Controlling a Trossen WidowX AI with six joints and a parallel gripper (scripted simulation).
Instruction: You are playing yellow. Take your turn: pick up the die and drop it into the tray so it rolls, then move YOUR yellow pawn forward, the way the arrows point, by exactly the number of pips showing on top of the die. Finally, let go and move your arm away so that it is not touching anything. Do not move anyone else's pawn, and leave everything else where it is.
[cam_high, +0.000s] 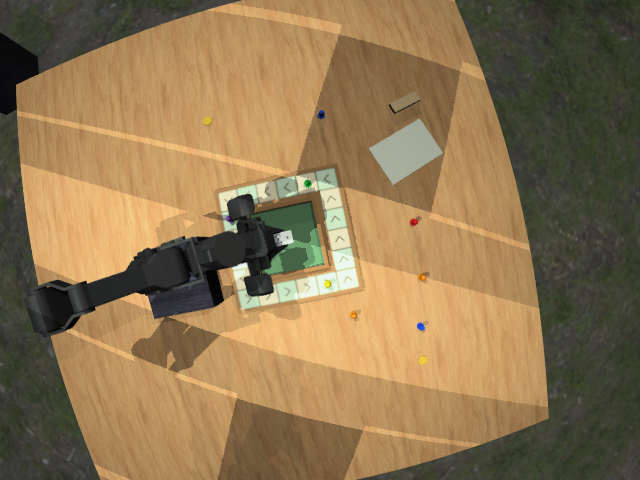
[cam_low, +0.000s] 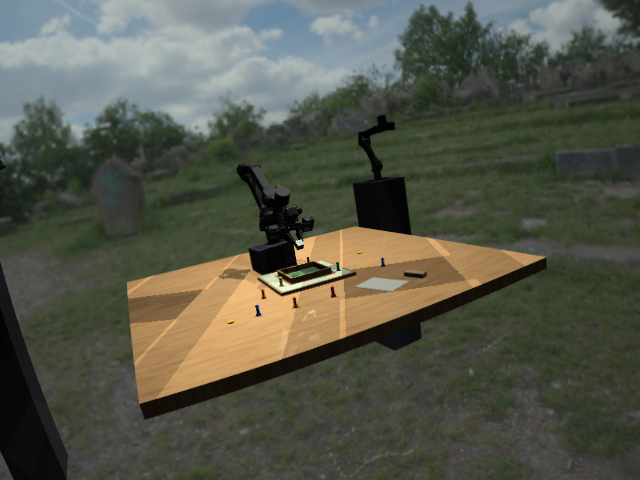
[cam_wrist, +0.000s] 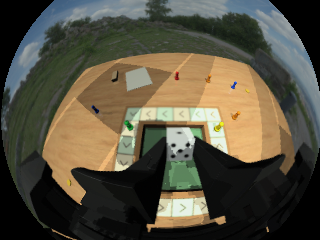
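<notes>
Right now the white die is right at my gripper tip. Round my gripper tip: green pawn 10 cm to the left, 10 cm below, 7 cm ahead; then green tray 12 cm below; then yellow pawn 12 cm to the right, 10 cm below, 5 cm ahead.
</notes>
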